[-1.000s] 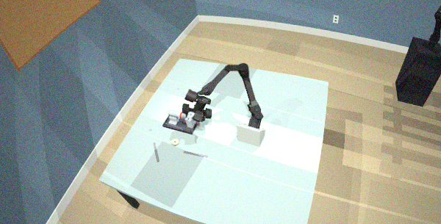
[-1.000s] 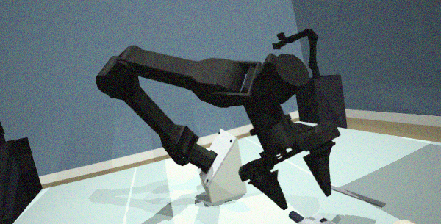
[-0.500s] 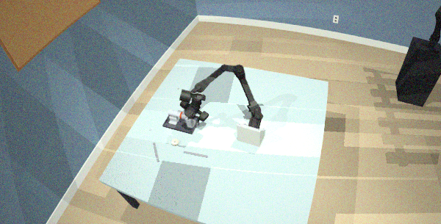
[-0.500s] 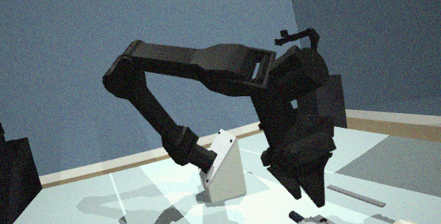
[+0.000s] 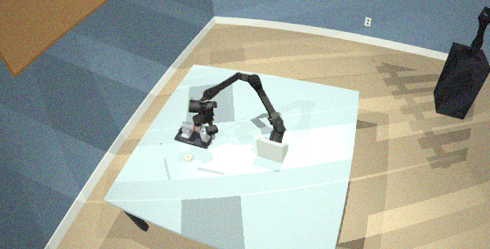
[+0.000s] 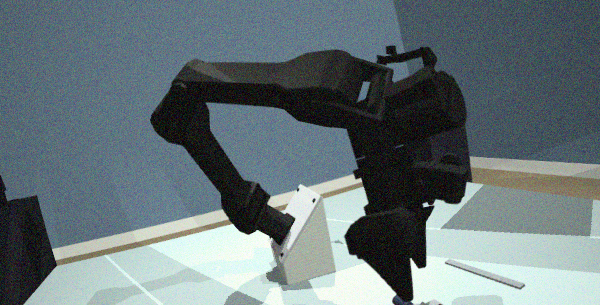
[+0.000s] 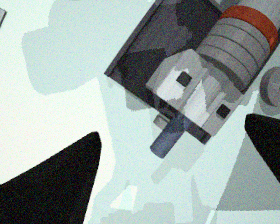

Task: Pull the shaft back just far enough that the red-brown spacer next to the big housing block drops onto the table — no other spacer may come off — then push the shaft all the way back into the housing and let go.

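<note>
My gripper tip is 7 cm short of the shaft, 1 cm to the left of it and 3 cm above it. The rest, counted from my gripper tip: fixture (12 cm ahead, 1 cm to the right, 6 cm below); then red-brown spacer (9 cm ahead, 1 cm to the right, 3 cm below); then cream washer (7 cm ahead, 16 cm to the left, 10 cm below).
</note>
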